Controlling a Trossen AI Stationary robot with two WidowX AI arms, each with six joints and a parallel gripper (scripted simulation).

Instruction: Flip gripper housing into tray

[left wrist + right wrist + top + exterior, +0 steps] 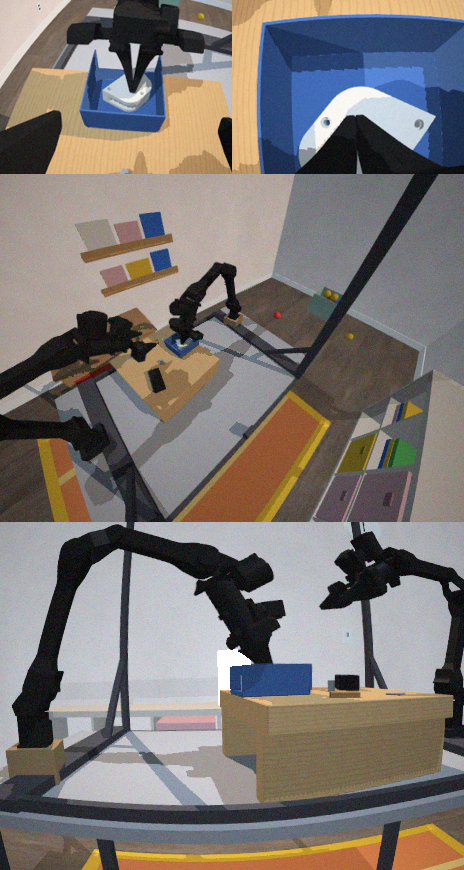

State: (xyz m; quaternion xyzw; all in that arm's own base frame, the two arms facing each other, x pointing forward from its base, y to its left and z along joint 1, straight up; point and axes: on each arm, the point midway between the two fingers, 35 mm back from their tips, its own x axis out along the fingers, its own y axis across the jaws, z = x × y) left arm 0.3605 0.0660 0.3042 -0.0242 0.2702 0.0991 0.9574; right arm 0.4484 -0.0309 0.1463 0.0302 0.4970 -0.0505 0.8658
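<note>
The blue tray is 50 mm below my right hand, 30 mm to the left of it and 20 mm ahead of it. Also, from my right hand: wooden block 120 mm to the left, 120 mm below, 20 mm ahead.
</note>
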